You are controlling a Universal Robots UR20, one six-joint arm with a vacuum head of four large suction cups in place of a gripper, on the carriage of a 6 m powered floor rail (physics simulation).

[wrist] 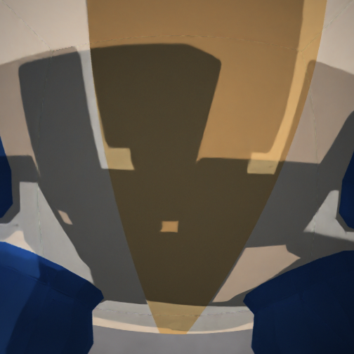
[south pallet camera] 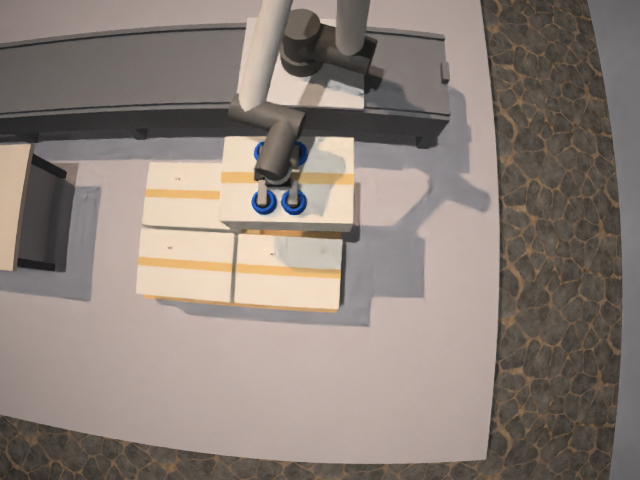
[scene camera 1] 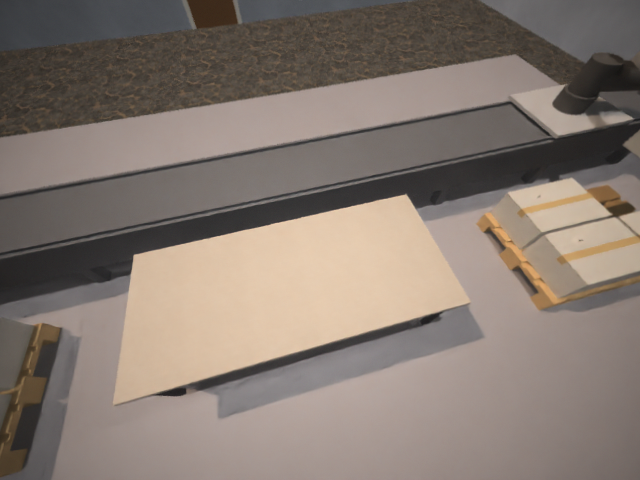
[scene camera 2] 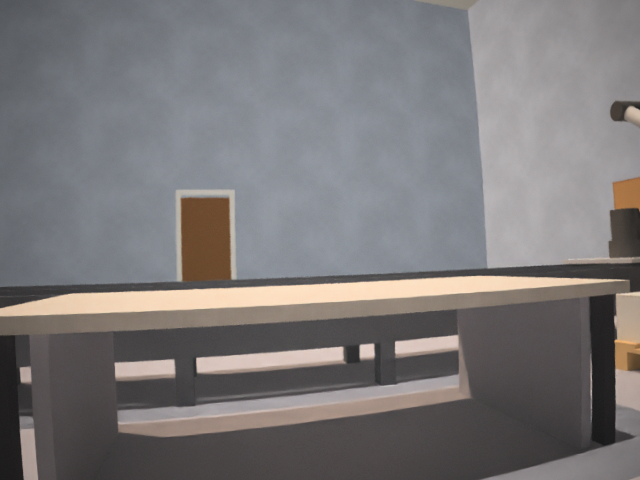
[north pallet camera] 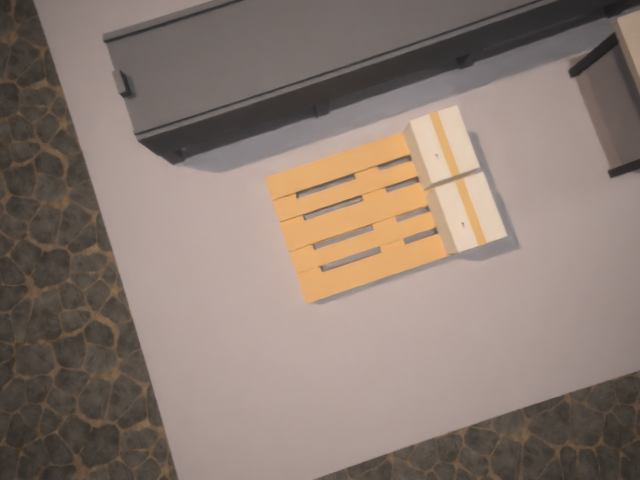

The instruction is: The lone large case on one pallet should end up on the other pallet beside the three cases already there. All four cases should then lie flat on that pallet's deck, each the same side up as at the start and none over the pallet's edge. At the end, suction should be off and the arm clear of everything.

Observation:
I see my suction head [wrist: 302, 303] and a pallet [north pallet camera: 379, 209].

